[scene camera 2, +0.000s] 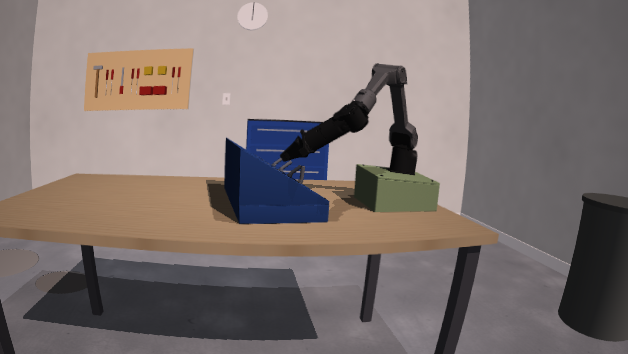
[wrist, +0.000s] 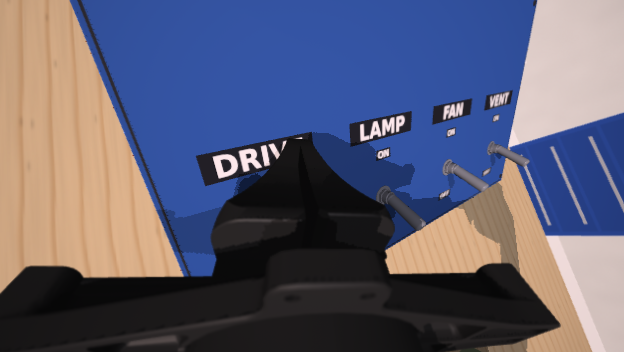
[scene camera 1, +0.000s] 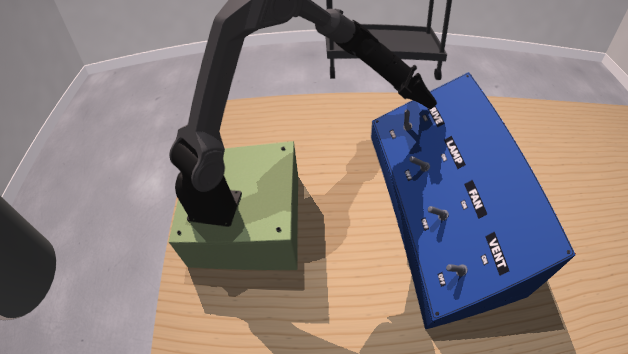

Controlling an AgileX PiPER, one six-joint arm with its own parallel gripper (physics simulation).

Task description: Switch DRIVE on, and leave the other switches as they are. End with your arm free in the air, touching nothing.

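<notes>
The blue switch panel (scene camera 1: 520,175) (scene camera 2: 260,192) (wrist: 225,60) carries four grey levers. The DRIVE lever (scene camera 1: 407,119) (scene camera 2: 302,174) stands steeper than the others, tipped away from its OFF mark to the ON side; my gripper hides it in the wrist view. The LAMP lever (scene camera 1: 420,163) (wrist: 402,209), FAN lever (scene camera 1: 438,212) (wrist: 466,175) and VENT lever (scene camera 1: 457,270) (wrist: 509,153) lean toward OFF. My gripper (scene camera 1: 433,105) (scene camera 2: 284,158) (wrist: 297,153) is shut and empty. Its tips hang close over the slope at the DRIVE label (scene camera 1: 436,116) (wrist: 240,162), beyond the lever, seemingly a little clear of the surface.
The green base block (scene camera 1: 260,175) (scene camera 2: 405,195) carries the arm, left of the panel in scene camera 1, on the wooden table (scene camera 1: 345,280) (scene camera 2: 125,210). A dark cart (scene camera 1: 387,55) stands behind the table. A blue drawer cabinet (scene camera 2: 270,140) (wrist: 570,185) stands beyond it.
</notes>
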